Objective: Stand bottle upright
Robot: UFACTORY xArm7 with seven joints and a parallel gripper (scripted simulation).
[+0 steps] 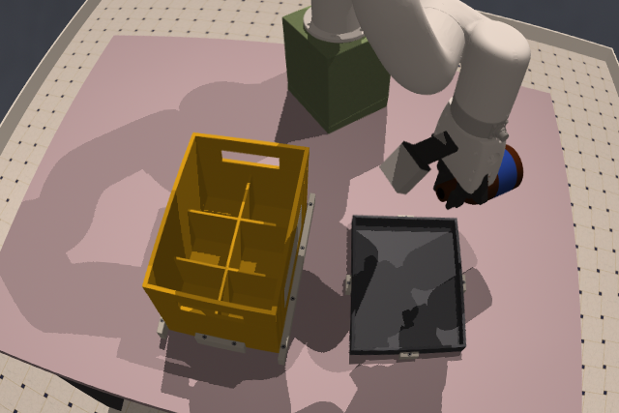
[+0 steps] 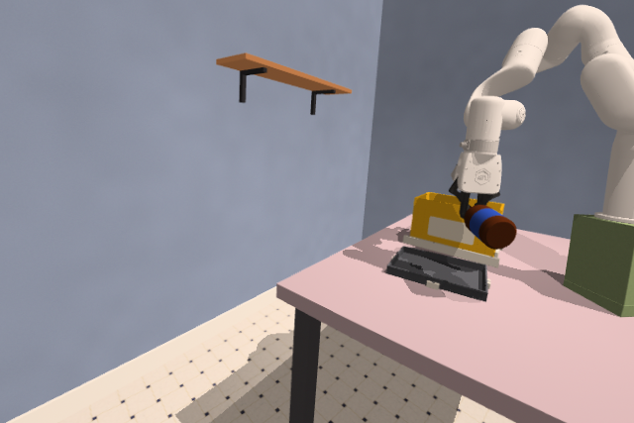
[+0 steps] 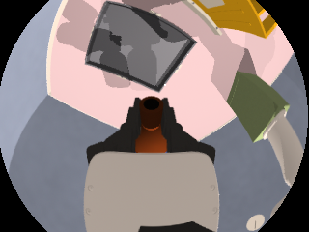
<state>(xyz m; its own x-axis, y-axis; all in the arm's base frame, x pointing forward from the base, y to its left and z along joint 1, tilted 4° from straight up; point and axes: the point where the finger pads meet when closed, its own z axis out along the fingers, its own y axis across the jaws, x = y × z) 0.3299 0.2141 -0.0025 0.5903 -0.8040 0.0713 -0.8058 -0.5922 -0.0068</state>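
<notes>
Right now the brown bottle is 3 cm behind my hand, 5 cm to the left of it and 1 cm below it. The rest, counted from my hand: dark tray (6 cm ahead, 2 cm to the right, 19 cm below); yellow crate (9 cm ahead, 30 cm to the right, 12 cm below).
</notes>
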